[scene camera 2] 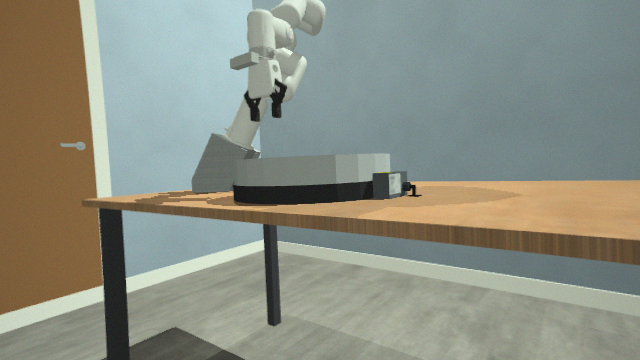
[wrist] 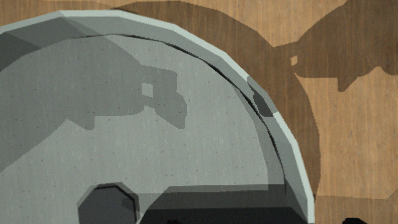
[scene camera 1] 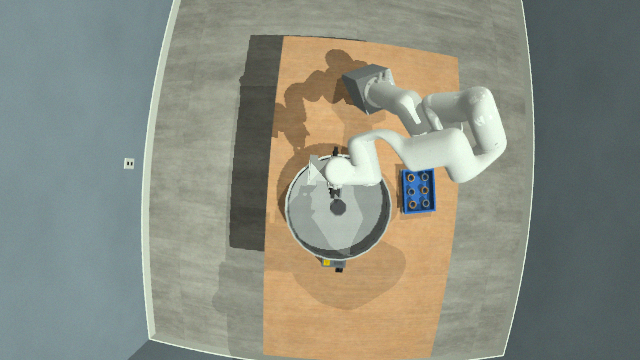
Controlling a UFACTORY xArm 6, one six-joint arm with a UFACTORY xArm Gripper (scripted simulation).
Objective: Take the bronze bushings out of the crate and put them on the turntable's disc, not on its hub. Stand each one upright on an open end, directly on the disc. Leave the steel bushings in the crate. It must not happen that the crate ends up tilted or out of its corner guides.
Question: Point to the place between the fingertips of my gripper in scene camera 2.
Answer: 265,119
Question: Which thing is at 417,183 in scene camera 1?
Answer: A blue crate.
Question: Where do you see a grey turntable disc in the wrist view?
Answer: At 107,122
